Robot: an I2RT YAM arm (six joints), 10 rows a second.
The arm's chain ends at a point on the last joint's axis. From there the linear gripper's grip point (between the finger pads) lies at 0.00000 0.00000 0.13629 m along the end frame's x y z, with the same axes.
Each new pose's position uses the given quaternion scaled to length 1; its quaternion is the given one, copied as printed.
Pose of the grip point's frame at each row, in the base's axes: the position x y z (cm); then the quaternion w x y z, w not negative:
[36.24 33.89 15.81 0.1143 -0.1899 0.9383 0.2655]
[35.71 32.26 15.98 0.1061 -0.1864 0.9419 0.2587]
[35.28 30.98 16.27 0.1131 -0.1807 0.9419 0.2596]
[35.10 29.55 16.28 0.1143 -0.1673 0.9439 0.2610]
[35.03 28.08 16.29 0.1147 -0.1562 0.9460 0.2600]
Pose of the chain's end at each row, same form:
[34.69 26.51 27.16 0.1143 -0.1899 0.9383 0.2655]
[34.30 25.08 27.48 0.1061 -0.1864 0.9419 0.2587]
[33.65 23.76 27.71 0.1131 -0.1807 0.9419 0.2596]
[33.35 22.31 27.70 0.1143 -0.1673 0.9439 0.2610]
[33.18 20.89 27.72 0.1147 -0.1562 0.9460 0.2600]

